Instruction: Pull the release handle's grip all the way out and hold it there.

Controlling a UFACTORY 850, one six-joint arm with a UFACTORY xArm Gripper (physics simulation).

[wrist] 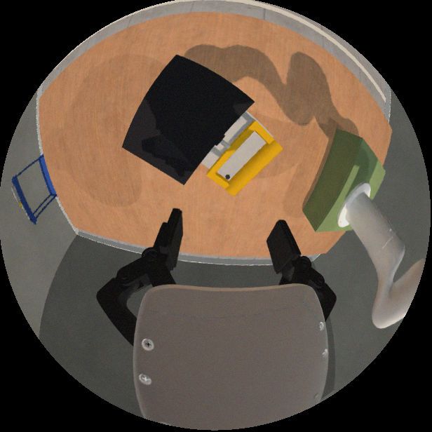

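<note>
The release handle is a black box [187,117] with a yellow grip [256,169] at its lower right side, above the middle of the wrist view. The grip is a yellow frame around a light grey plate, close to the box, with grey metal parts between them. My gripper [229,226] is open, with its two black fingers wide apart and nothing between them. The grip lies ahead of the fingertips, apart from them. The far side of the black box and what lies under it are hidden.
The box rests on a wooden table top [90,110]. A green block [336,180] with the white arm base stands at the right edge. A blue frame [24,199] is at the far left, beyond the table edge. Arm shadows fall across the table.
</note>
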